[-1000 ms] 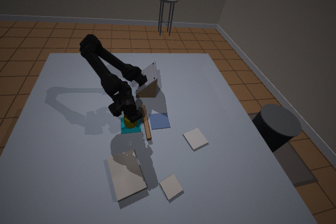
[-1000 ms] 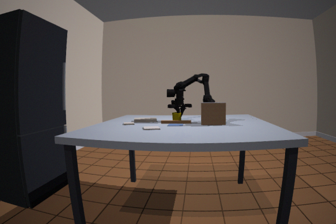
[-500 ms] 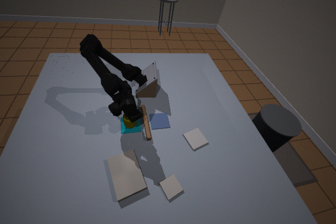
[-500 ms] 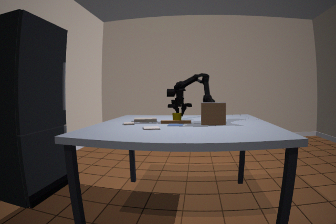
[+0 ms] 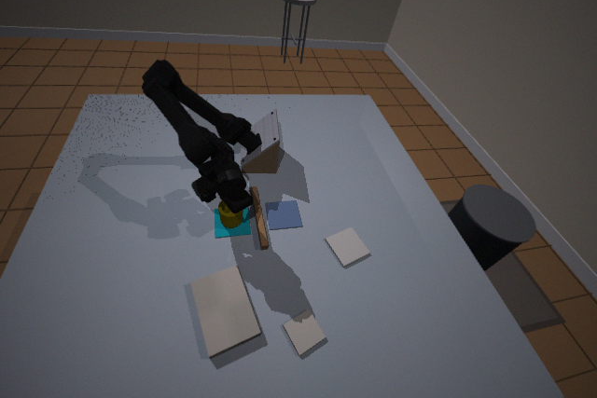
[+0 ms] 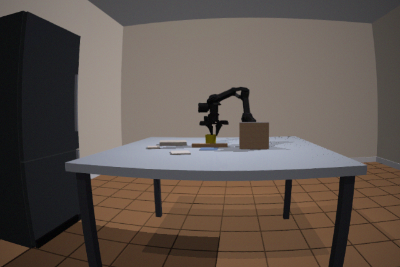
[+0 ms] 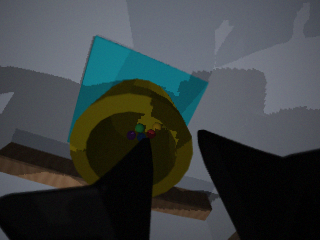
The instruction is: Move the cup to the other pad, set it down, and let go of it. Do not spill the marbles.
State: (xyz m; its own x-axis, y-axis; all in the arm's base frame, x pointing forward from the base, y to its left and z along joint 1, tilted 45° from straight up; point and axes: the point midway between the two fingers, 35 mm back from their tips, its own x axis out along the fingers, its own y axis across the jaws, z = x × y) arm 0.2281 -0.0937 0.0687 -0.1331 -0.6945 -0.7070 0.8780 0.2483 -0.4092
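Right now my gripper tip is 20 mm short of the yellow cup, 10 mm to the right of it and 30 mm above it. From my gripper tip the other things lie so: blue pad: 30 mm ahead, 170 mm to the left, 70 mm below; then teal pad: 30 mm ahead, 10 mm to the left, 70 mm below; then wooden bar: 30 mm ahead, 90 mm to the left, 60 mm below.
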